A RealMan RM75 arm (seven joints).
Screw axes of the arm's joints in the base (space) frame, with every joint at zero. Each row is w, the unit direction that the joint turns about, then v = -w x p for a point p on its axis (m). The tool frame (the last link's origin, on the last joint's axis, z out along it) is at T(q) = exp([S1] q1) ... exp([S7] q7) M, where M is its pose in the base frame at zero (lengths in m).
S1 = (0, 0, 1, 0, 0, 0)
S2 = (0, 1, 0, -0.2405, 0, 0)
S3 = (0, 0, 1, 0, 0, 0)
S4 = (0, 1, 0, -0.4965, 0, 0)
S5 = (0, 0, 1, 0, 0, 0)
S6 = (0, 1, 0, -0.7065, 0, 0)
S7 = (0, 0, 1, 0, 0, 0)
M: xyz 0 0 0.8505 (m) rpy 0 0 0 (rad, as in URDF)
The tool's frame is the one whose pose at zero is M.
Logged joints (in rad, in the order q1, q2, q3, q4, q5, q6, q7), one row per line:
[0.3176, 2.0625, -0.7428, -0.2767, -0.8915, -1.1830, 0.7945]
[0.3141, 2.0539, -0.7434, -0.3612, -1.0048, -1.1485, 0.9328]
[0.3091, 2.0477, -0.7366, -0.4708, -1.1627, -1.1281, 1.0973]
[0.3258, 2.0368, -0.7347, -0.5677, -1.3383, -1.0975, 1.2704]
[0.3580, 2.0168, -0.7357, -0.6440, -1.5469, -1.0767, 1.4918]
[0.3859, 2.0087, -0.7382, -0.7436, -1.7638, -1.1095, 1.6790]
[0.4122, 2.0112, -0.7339, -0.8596, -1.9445, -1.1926, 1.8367]
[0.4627, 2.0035, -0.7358, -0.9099, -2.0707, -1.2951, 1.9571]
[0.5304, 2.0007, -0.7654, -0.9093, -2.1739, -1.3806, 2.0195]
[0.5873, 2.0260, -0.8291, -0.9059, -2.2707, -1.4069, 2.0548]
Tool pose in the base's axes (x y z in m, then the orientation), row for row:
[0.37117, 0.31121, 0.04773, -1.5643, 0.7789, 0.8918]
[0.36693, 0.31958, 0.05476, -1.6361, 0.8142, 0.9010]
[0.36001, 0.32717, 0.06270, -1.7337, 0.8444, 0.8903]
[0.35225, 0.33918, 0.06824, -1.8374, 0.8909, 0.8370]
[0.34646, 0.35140, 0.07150, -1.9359, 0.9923, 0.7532]
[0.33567, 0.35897, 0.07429, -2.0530, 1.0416, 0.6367]
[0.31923, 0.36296, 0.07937, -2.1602, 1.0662, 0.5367]
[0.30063, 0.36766, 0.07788, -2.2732, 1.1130, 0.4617]
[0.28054, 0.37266, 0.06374, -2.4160, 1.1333, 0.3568]
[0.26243, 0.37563, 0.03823, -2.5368, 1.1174, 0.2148]
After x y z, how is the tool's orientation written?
As a rotation vector, in radians.
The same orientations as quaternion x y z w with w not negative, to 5 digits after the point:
[-0.66261, 0.32993, 0.37775, 0.55624]
[-0.68371, 0.34024, 0.37652, 0.52442]
[-0.71285, 0.34719, 0.36607, 0.48713]
[-0.74329, 0.36040, 0.33860, 0.45053]
[-0.76793, 0.39362, 0.29878, 0.40753]
[-0.79931, 0.40553, 0.24789, 0.36769]
[-0.82610, 0.40773, 0.20524, 0.33044]
[-0.84806, 0.41522, 0.17225, 0.28057]
[-0.87482, 0.41036, 0.12919, 0.22274]
[-0.89757, 0.39536, 0.07600, 0.17966]

